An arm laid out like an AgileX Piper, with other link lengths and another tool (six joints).
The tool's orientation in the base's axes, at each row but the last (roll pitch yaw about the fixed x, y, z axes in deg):
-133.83, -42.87, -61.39
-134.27, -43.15, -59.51
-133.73, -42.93, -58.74
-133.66, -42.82, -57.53
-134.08, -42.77, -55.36
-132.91, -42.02, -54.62
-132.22, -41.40, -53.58
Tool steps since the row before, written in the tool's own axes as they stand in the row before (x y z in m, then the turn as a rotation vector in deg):
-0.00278, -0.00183, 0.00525, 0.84, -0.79, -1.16
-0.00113, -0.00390, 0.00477, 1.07, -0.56, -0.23
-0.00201, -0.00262, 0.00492, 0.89, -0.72, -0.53
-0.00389, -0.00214, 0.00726, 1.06, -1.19, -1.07
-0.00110, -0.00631, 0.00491, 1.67, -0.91, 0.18
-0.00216, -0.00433, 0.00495, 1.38, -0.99, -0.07
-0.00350, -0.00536, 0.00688, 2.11, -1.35, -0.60
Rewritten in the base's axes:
0.00422, 0.00283, -0.00359, -0.41, 0.14, 1.58
0.00506, 0.00351, -0.00116, 0.40, -0.23, 1.14
0.00436, 0.00316, -0.00247, 0.12, 0.02, 1.26
0.00541, 0.00403, -0.00518, -0.13, 0.29, 1.89
0.00562, 0.00579, 0.00007, 1.12, -0.28, 1.52
0.00451, 0.00501, -0.00159, 0.80, -0.05, 1.50
0.00570, 0.00693, -0.00280, 0.76, -0.25, 2.45

